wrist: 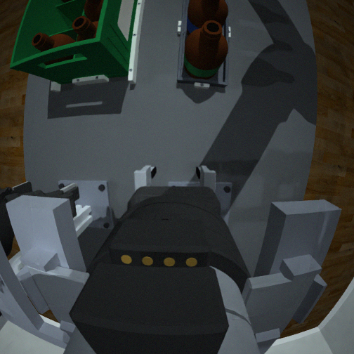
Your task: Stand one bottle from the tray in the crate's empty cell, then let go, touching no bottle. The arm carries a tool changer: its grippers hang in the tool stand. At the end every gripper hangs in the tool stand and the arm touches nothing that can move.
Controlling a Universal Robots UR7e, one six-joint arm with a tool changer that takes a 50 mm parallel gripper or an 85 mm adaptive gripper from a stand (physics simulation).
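Note:
The green crate (112, 42) is at the upper left, cut off by the view's edge. Brown bottles (42, 42) (82, 26) (93, 9) stand in it. The dark tray (225, 72) at the upper middle holds brown bottles (204, 52) (207, 11). My gripper (175, 172) is far below the crate and tray in the view, between the arms of the tool stand (42, 227) (302, 230). Its two light fingers are apart and hold nothing. A row of gold contacts shows on its dark body beside the black block at the arm's end. Whether they are coupled is hidden.
A second, black gripper mechanism shows partly at the left edge beside the stand. Bolted plates (97, 192) (226, 192) lie on the grey table (150, 120). A dark arm shadow crosses the table at the right. Wooden floor (335, 150) lies beyond its edges.

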